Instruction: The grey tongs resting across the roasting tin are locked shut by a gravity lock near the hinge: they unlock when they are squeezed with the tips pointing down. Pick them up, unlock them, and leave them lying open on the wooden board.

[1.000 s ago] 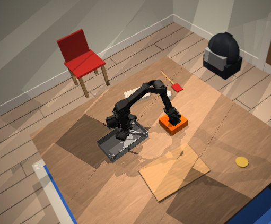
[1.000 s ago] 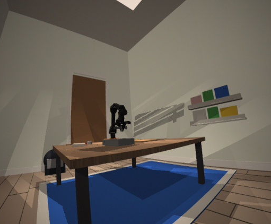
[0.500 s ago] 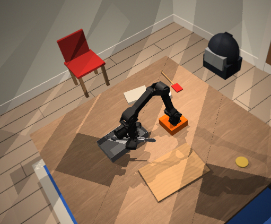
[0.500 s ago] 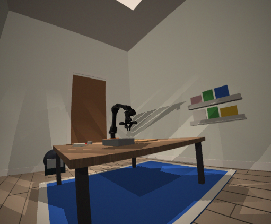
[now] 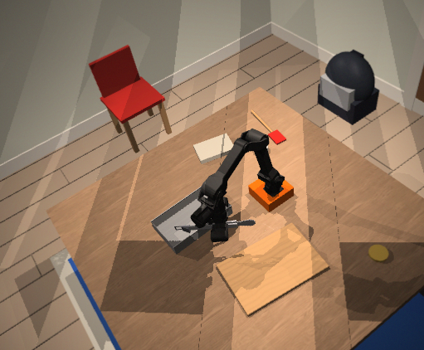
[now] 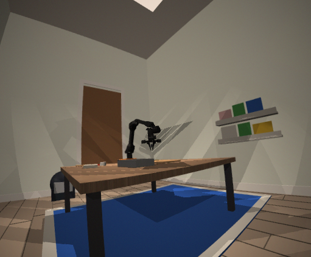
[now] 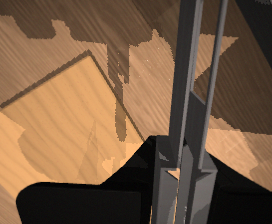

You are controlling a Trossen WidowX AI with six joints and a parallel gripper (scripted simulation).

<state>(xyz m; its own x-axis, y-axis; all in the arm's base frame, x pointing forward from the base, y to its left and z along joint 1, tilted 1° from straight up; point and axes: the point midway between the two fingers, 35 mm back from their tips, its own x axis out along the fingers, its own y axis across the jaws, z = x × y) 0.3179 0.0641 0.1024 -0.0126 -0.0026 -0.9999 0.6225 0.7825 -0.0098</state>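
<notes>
My gripper tip is 8 cm past the wooden board, 18 cm to the right of it and 12 cm above it. The rest, counted from my gripper tip: grey roasting tin: 2 cm ahead, 21 cm to the right, 10 cm below; pale flat block: 31 cm behind, 48 cm to the right, 11 cm below; white cylinder: 47 cm behind, 31 cm to the right, 11 cm below.
</notes>
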